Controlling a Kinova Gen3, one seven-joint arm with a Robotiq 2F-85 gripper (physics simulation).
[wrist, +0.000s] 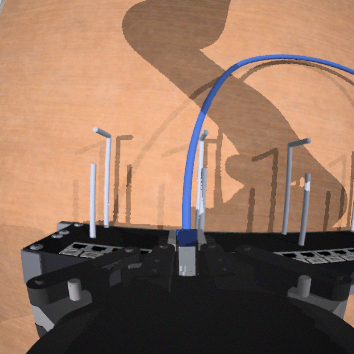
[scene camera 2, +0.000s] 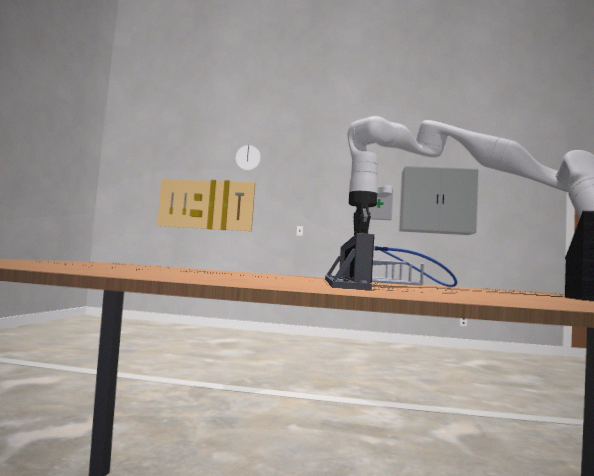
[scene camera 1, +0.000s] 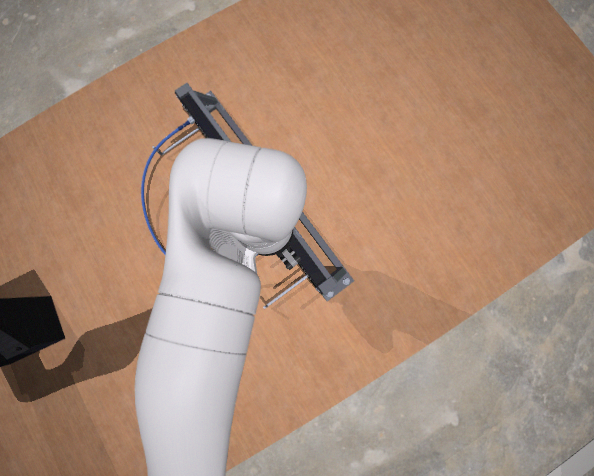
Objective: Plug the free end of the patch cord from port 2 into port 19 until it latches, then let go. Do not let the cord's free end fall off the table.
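Frame: origin at the arm's base, x ahead, y left, z up, level; metres.
Seen in the pictures: gripper, between the fingertips: (wrist: pixel 185 241).
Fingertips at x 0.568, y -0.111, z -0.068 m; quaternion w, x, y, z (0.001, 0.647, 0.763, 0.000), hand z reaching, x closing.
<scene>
Offsets run from my fingertips to a thing's top centre. Level surfaces: height alone.
The blue patch cord (scene camera 1: pixel 143 192) (scene camera 2: pixel 445 267) (wrist: pixel 190 165) arcs in front of the dark patch panel @(dx -0.016, dy +0.113, dz +0.020 m) (scene camera 1: pixel 204 119) (scene camera 2: pixel 364 262) (wrist: pixel 135 234). One end sits at the panel's upper-left part in the scene camera 1 view. My gripper (scene camera 2: pixel 361 231) (wrist: pixel 185 241) is shut on the cord's free-end plug @(dx +0.003, dy +0.001, dz +0.038 m) (wrist: pixel 187 260), with its blue boot toward the cord and its clear body toward the panel. The fingers are at the panel's top edge. The arm hides much of the gripper in the scene camera 1 view. Whether the plug is inside a port, and port 19 itself, cannot be made out.
Grey cable-guide rods (scene camera 1: pixel 285 291) (scene camera 2: pixel 422 274) (wrist: pixel 107 180) stick out from the panel's front, some close beside the cord. Rows of ports (wrist: pixel 325 256) show beside the fingers. The panel stands on the wooden table @(dz -0.081 m) (scene camera 1: pixel 425 125) (scene camera 2: pixel 200 281). The black robot base (scene camera 1: pixel 30 320) (scene camera 2: pixel 580 260) stands farther off.
</scene>
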